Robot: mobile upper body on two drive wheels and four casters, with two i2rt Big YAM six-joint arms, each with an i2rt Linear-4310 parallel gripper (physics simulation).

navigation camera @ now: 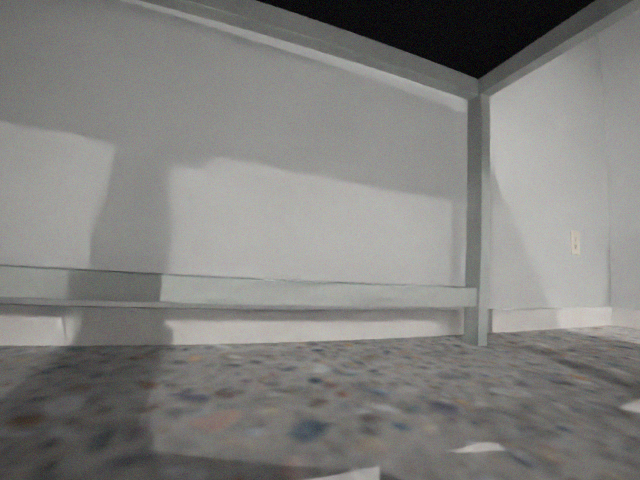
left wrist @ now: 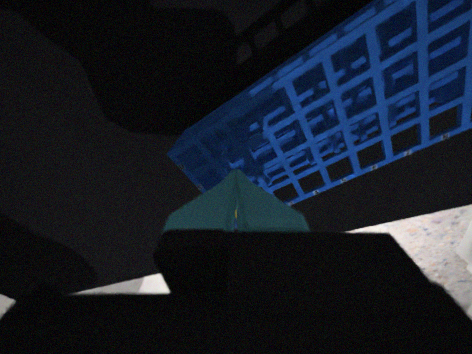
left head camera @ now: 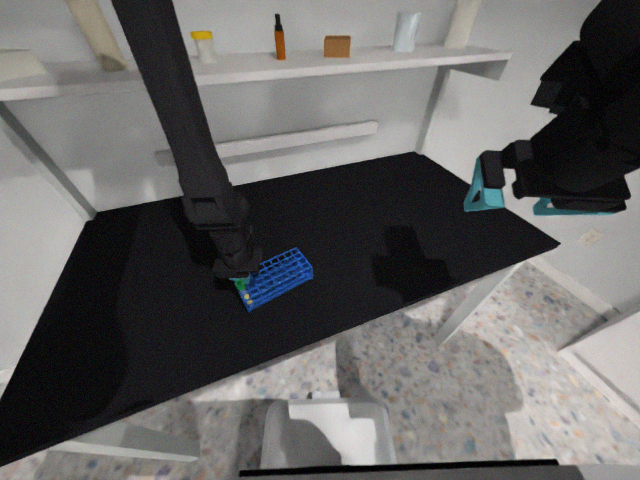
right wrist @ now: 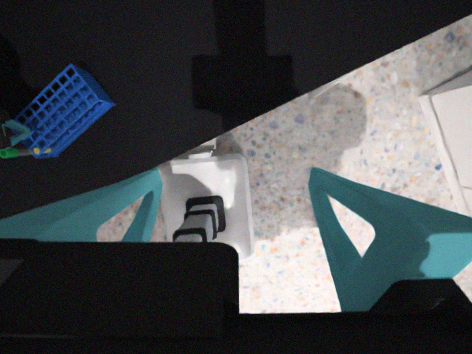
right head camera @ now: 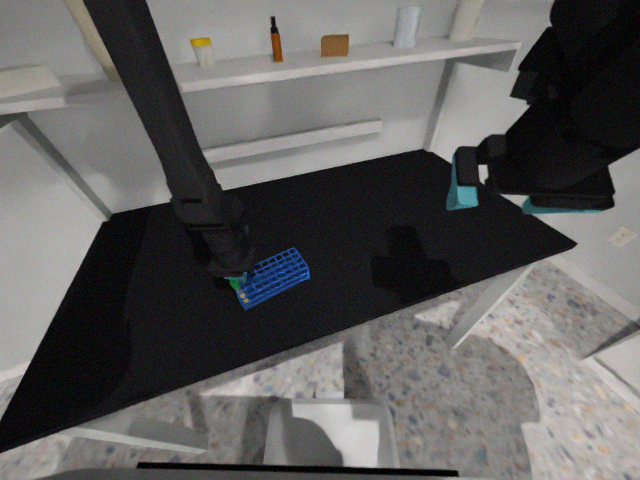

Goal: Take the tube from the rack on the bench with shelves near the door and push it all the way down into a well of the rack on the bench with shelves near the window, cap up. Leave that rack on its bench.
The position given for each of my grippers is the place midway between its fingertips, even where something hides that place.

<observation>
In view: my left gripper [left wrist: 236,176] and my right gripper [right head camera: 484,207].
My right gripper is seen too in the left head camera view [left head camera: 499,209] and in the right wrist view [right wrist: 235,176].
</observation>
